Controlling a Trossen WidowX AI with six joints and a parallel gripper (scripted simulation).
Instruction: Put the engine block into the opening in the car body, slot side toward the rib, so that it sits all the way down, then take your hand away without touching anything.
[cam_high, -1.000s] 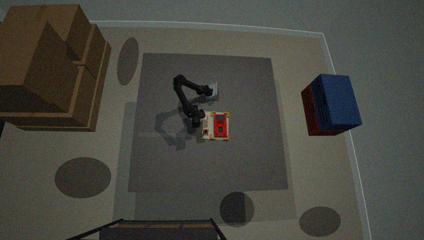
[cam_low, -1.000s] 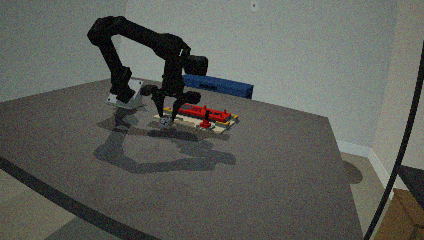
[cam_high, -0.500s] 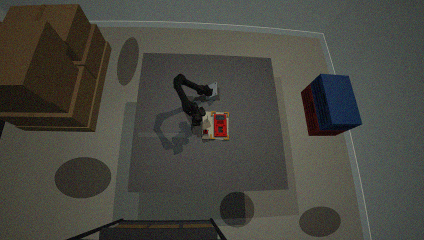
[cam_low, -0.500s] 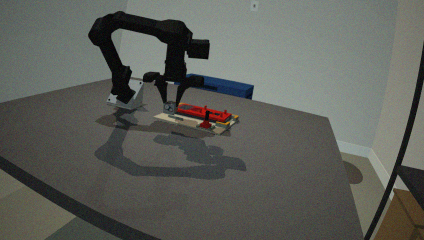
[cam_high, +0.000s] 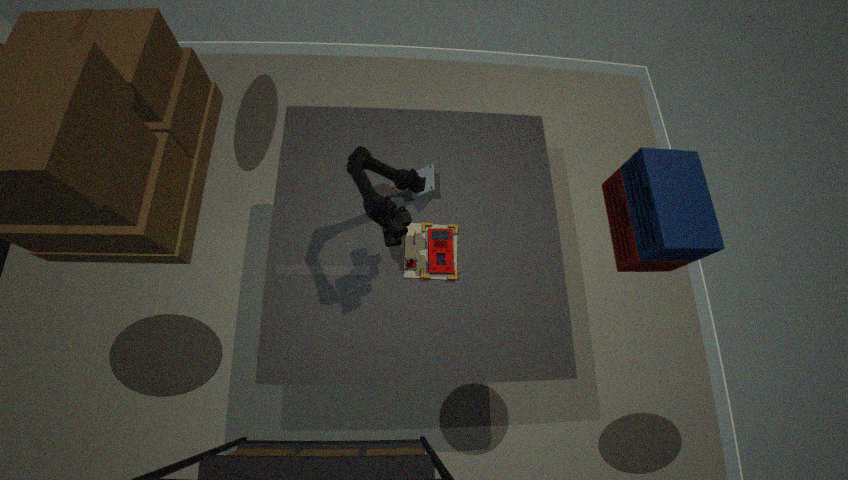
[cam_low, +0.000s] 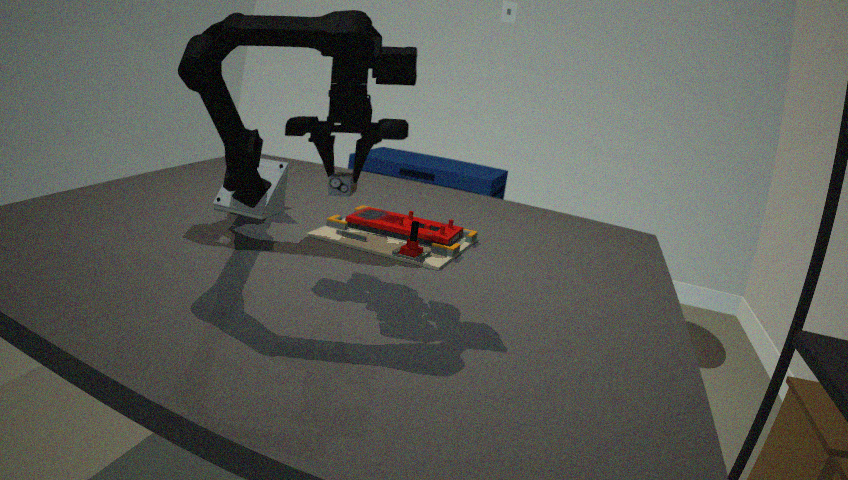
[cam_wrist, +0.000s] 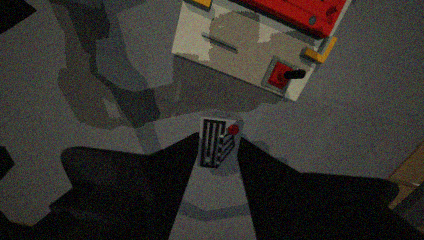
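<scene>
Right now my gripper tip is 110 mm to the right of the dark post, 90 mm above it and 80 mm short of it. The rest, counted from my gripper tip: grey engine block: 10 mm below.
</scene>
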